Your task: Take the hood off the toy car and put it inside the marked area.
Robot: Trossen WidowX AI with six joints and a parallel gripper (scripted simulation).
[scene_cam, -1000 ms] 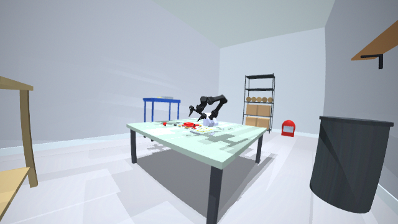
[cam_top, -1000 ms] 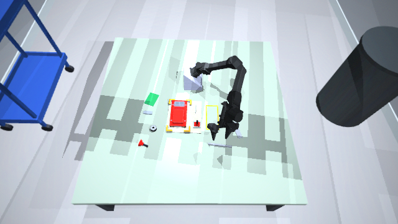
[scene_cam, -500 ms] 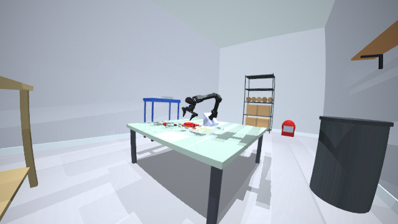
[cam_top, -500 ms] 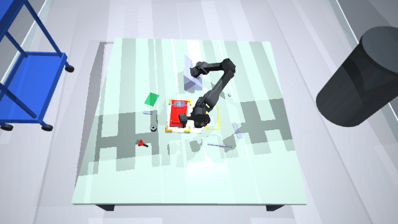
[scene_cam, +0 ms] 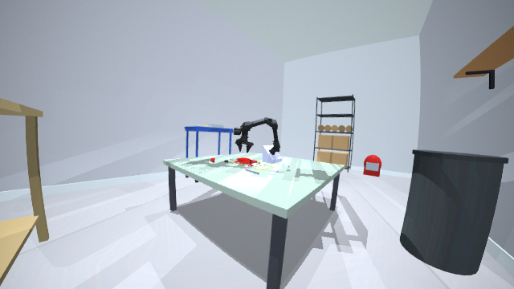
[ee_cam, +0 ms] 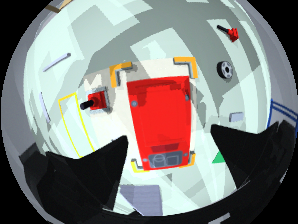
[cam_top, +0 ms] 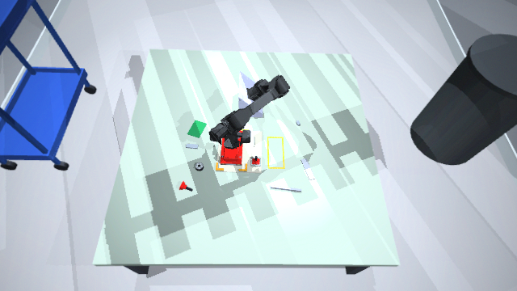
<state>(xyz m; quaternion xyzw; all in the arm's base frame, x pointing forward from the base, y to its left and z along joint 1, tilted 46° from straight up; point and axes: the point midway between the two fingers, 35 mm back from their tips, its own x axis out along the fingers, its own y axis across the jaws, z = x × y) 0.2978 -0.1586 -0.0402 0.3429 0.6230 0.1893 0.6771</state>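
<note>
Now: gripper tip 70 mm above the red hood. The rest, counted from my gripper tip: green block (190 mm behind, 170 mm to the right, 100 mm below); wheel (50 mm ahead, 170 mm to the right, 100 mm below).
</note>
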